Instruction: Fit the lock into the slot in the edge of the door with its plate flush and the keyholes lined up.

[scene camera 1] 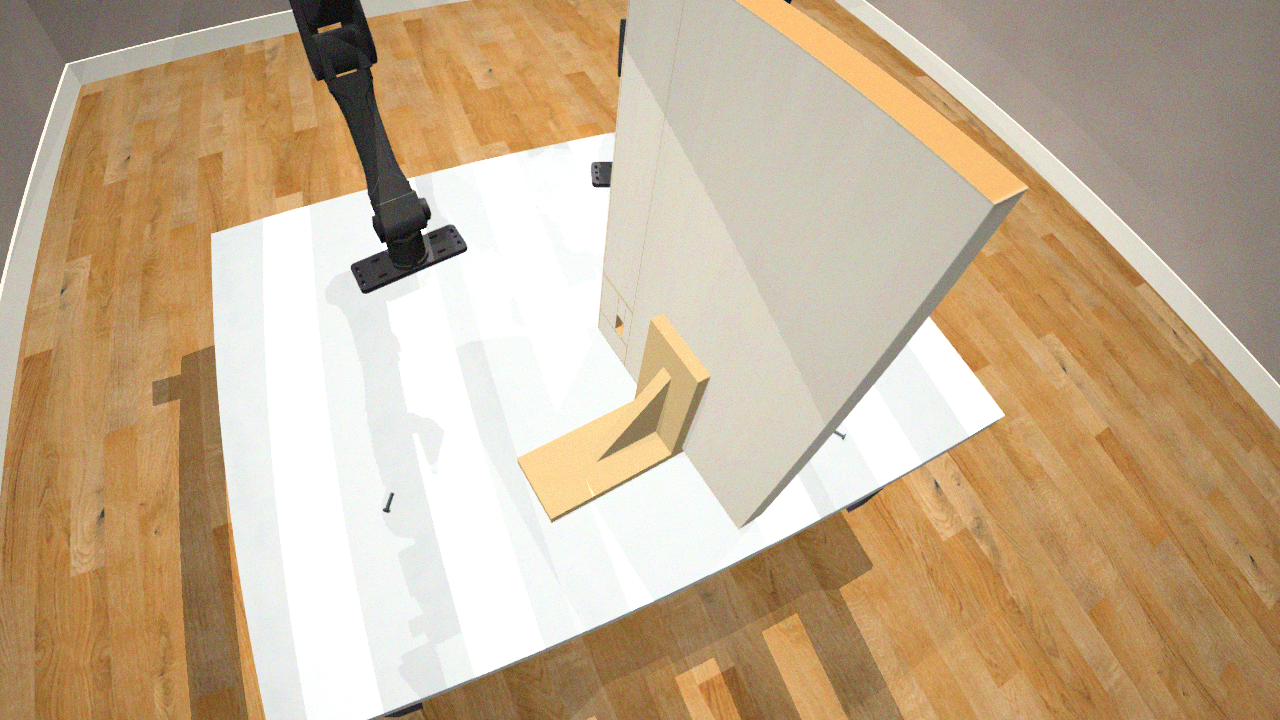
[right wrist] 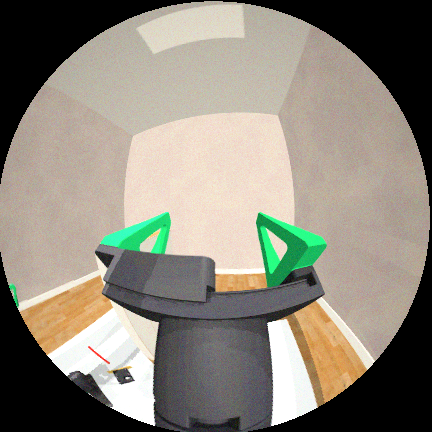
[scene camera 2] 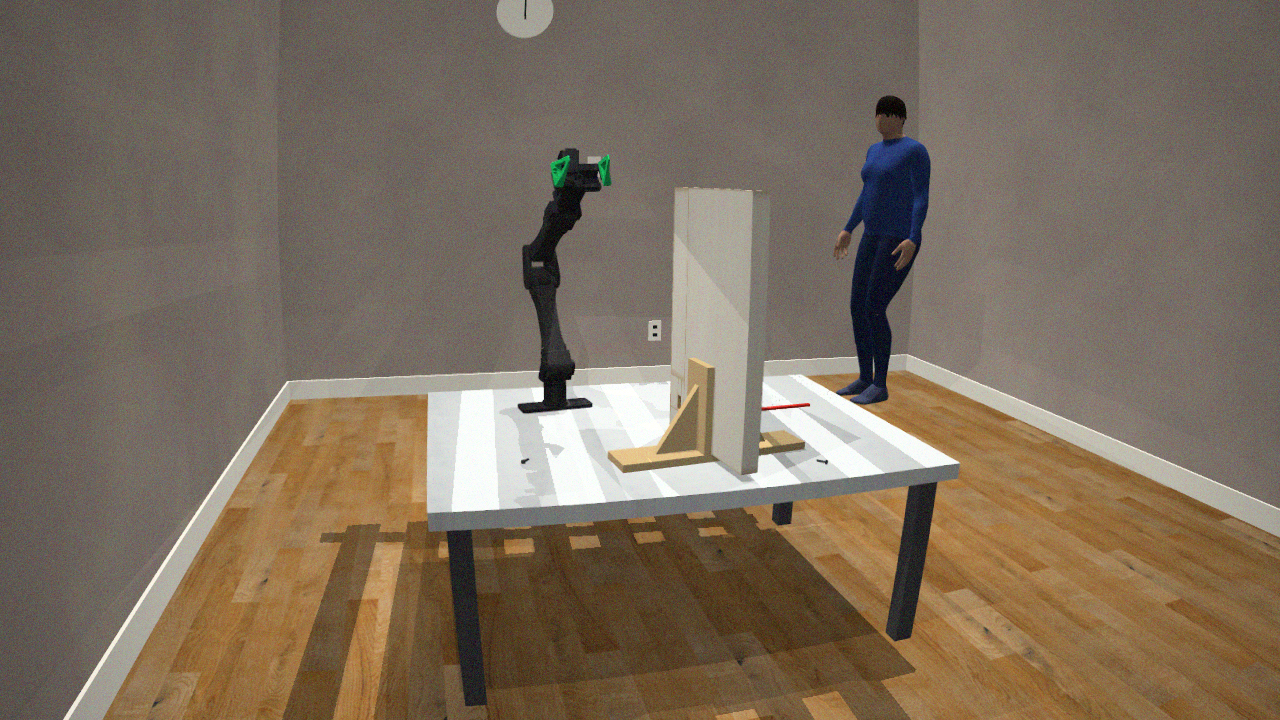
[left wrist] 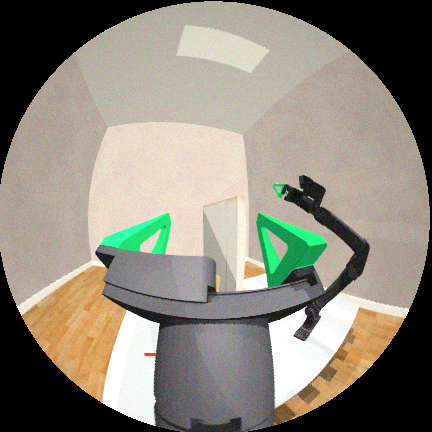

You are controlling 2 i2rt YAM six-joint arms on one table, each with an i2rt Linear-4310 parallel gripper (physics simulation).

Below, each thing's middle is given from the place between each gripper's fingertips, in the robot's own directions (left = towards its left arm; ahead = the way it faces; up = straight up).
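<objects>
Tan wooden bracket (scene camera 1: 575,469) far below my right hand, a fair way ahead of it, a fair way to the left. Door (scene camera 1: 797,214) 0.22 m ahead of my right hand, 0.22 m to the left, 0.36 m below.
Tan wooden bracket far below my left hand, far ahead, far to the right. Door 0.20 m below my left hand, 0.46 m ahead, 0.25 m to the right.
</objects>
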